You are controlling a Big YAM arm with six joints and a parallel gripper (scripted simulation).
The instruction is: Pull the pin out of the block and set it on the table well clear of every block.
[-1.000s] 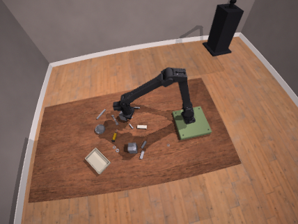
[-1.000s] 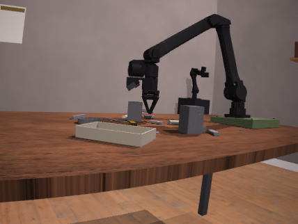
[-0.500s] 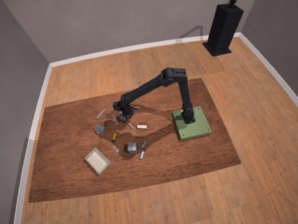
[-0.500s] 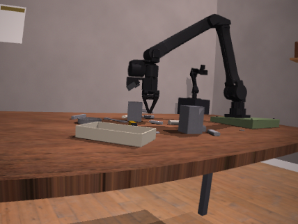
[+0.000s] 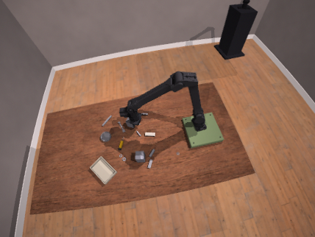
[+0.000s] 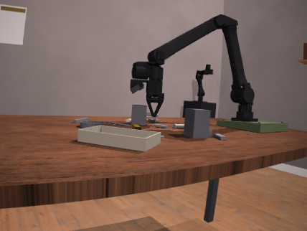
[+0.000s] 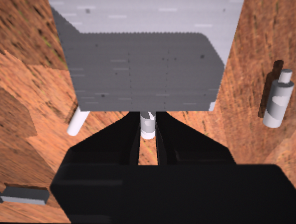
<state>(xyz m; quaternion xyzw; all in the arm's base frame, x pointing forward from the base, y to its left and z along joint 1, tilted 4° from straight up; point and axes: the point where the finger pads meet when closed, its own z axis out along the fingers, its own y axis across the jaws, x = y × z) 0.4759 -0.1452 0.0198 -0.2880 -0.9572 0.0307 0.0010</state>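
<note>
Now: the light grey pin 20 mm ahead of my hand and 10 mm to the right of it. Round my hand: white cylinder (100 mm to the left, 70 mm behind, 40 mm below); then grey block (280 mm to the left, 30 mm ahead, 10 mm above); then yellow-handled tool (170 mm ahead, 120 mm to the left, 30 mm below).
</note>
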